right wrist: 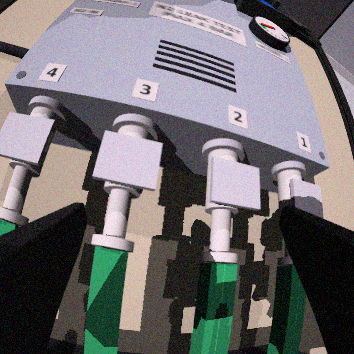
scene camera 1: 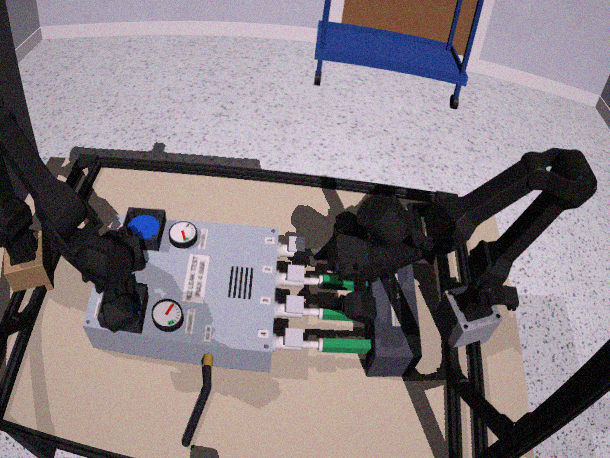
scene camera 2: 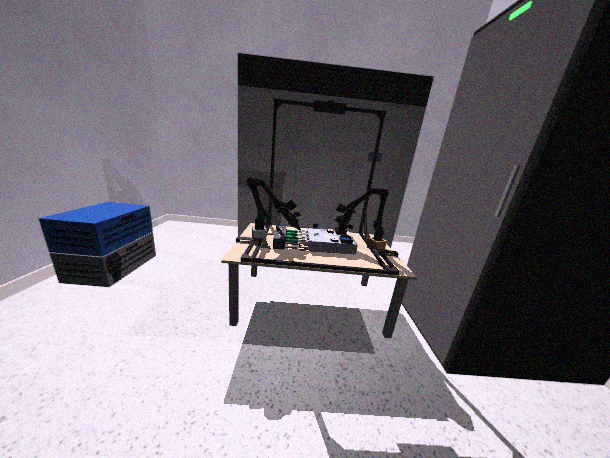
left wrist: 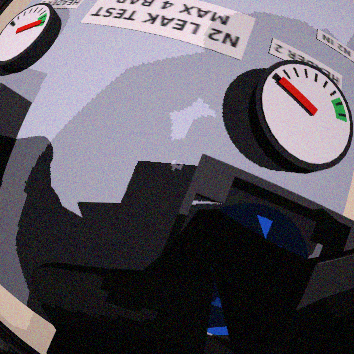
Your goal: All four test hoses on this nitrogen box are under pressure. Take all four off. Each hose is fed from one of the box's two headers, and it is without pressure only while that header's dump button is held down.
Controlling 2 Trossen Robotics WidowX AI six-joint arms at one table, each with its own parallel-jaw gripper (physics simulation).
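Where they show: left gripper, between the fingertips: [scene camera 1: 136,299] [scene camera 2: 338,233] [left wrist: 206,218]; right gripper, between the fingertips: [right wrist: 186,216] [scene camera 1: 316,282] [scene camera 2: 299,229]; left arm's base, origin of its link: [scene camera 1: 22,251] [scene camera 2: 377,239]; right arm's base, origin of its link: [scene camera 1: 474,305] [scene camera 2: 259,228].
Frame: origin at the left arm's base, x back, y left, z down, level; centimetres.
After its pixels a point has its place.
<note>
The grey nitrogen box [scene camera 1: 221,291] @[x -40.5, y -20.6, z 0.4 cm] [scene camera 2: 323,239] @[x -44.1, y -9.5, z 0.4 cm] [right wrist: 197,95] @[x -48.0, y -20.9, z 0.4 cm] lies on the table [scene camera 2: 317,264] @[x -61.1, y 13.6, z 6.4 cm]. Four green hoses sit in ports 1 to 4: hose 2 [scene camera 1: 337,282] @[x -61.7, y -23.8, z 1.9 cm] [right wrist: 214,298] @[x -61.5, y -23.5, z 1.9 cm], hose 3 [scene camera 1: 336,313] @[x -58.7, y -30.1, z 1.9 cm] [right wrist: 105,288] @[x -58.9, y -29.5, z 1.9 cm], hose 4 [scene camera 1: 345,345] @[x -57.5, y -36.9, z 1.9 cm], and hose 1 [right wrist: 288,302] @[x -64.6, y -17.7, z 2.0 cm], mostly hidden in scene camera 1. My left gripper [scene camera 1: 117,313] [left wrist: 206,218] @[x -24.5, y -18.5, z 0.1 cm] [scene camera 2: 344,228] @[x -24.5, y -18.5, z 0.1 cm] is shut, empty, and presses on the header 2 dump button [left wrist: 268,225] @[x -24.0, y -21.5, z 0.2 cm]. The header 2 gauge [scene camera 1: 167,314] @[x -29.5, y -23.9, z -1.2 cm] [left wrist: 305,112] @[x -29.2, y -23.3, z -1.1 cm] has its needle far from the green mark. The header 1 button [scene camera 1: 143,225] @[x -29.1, y -2.2, z -1.2 cm] is free. My right gripper [scene camera 1: 317,279] @[x -56.4, y -25.3, z -2.2 cm] [right wrist: 186,216] @[x -56.4, y -25.3, z -2.2 cm] [scene camera 2: 294,224] @[x -56.4, y -25.3, z -2.2 cm] is open around hoses 2 and 3, touching nothing.
A black supply hose [scene camera 1: 198,404] @[x -29.9, y -38.5, z 7.0 cm] with a brass fitting [scene camera 1: 207,361] @[x -34.0, y -32.2, z 3.5 cm] leaves the box's front. A dark grey block [scene camera 1: 389,350] @[x -63.7, y -41.5, z 0.4 cm] stands at the hoses' far ends. Black frame rails [scene camera 1: 212,168] @[x -49.0, y 18.5, z 6.4 cm] edge the table. A blue cart [scene camera 1: 389,50] stands behind; a grey cabinet [scene camera 2: 485,182] is beside it.
</note>
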